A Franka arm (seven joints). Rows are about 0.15 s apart.
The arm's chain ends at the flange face. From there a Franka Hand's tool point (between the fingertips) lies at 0.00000 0.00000 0.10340 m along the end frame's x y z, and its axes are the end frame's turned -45 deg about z.
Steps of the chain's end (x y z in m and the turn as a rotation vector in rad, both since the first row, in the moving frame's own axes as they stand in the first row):
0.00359, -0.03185, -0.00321, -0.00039, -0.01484, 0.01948
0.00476, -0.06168, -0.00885, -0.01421, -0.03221, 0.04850
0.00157, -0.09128, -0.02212, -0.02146, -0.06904, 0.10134
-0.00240, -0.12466, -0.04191, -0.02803, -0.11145, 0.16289
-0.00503, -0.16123, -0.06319, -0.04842, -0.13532, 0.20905
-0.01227, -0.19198, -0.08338, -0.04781, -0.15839, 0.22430
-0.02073, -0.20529, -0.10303, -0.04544, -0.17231, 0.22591
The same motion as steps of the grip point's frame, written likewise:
0.02396, -0.02105, -0.00322, 0.01022, -0.01077, 0.01948
0.04362, -0.04165, -0.00891, 0.01273, -0.03282, 0.04850
0.05923, -0.06724, -0.02239, 0.03364, -0.06399, 0.10134
0.07682, -0.09673, -0.04259, 0.05899, -0.09863, 0.16289
0.09782, -0.12525, -0.06425, 0.06145, -0.12992, 0.20905
0.11309, -0.15409, -0.08479, 0.07819, -0.14581, 0.22430
0.11584, -0.17075, -0.10466, 0.08971, -0.15397, 0.22591

